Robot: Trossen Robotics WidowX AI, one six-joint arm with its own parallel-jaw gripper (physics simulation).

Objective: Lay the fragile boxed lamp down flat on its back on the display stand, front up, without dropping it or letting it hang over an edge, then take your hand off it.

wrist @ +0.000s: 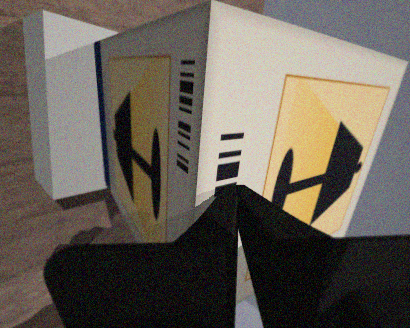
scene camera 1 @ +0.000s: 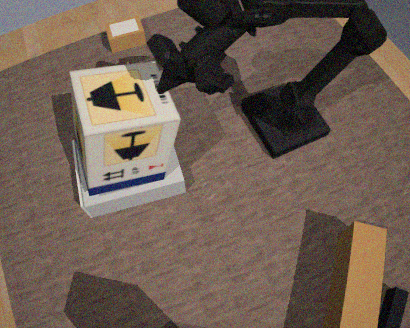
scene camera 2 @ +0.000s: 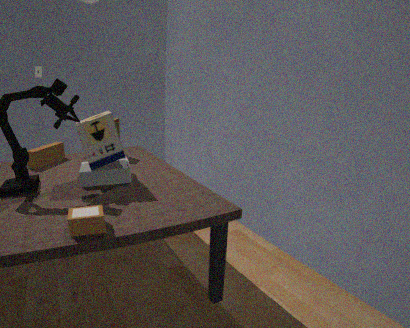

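Where they show: gripper, fingertip midpoint: (wrist: 235, 194) (scene camera 1: 158, 91) (scene camera 2: 79, 122); arm's base at its link origin: (scene camera 1: 290, 124) (scene camera 2: 22, 179).
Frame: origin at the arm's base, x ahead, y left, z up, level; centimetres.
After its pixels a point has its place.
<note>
The boxed lamp (scene camera 1: 125, 100) {x 40.7, y 0.1, z 27.5 cm} (scene camera 2: 100, 132) {x 44.2, y -9.6, z 21.1 cm} (wrist: 240, 75) {x 33.4, y 4.1, z 25.5 cm}, white with yellow glass-symbol panels and a blue band at its bottom, stands tilted on the display stand (scene camera 1: 140, 199) {x 44.4, y 7.9, z -0.4 cm} (scene camera 2: 105, 178) {x 45.0, y -11.2, z -0.4 cm} (wrist: 70, 125) {x 34.7, y -2.3, z 3.6 cm}. In scene camera 2 its top leans left toward the arm, and its bottom edge slopes, with the right end higher. It is not flat on its back. My gripper (scene camera 1: 160, 91) {x 34.0, y -1.1, z 25.9 cm} (scene camera 2: 78, 120) {x 34.0, y -1.1, z 25.9 cm} (wrist: 235, 194) {x 34.0, y -1.1, z 25.9 cm} is shut and empty. Its fingertips are at the box's upper edge on the arm's side, beside the barcode, seemingly touching it. The fingers hide part of the box in the wrist view.
The arm's base (scene camera 1: 285, 120) {x 3.2, y 1.0, z 4.7 cm} (scene camera 2: 20, 185) {x 1.9, y -11.0, z 0.3 cm} stands on the table beside the stand. A small cardboard box with a white top (scene camera 1: 126, 39) {x 35.9, y -48.2, z 0.6 cm} (scene camera 2: 87, 227) {x 35.7, y -57.1, z -1.0 cm} sits near a table edge. A long wooden block (scene camera 1: 367, 270) {x 3.2, y 43.1, z 7.3 cm} (scene camera 2: 47, 156) {x 7.4, y 41.8, z 1.5 cm} stands on the arm's other side.
</note>
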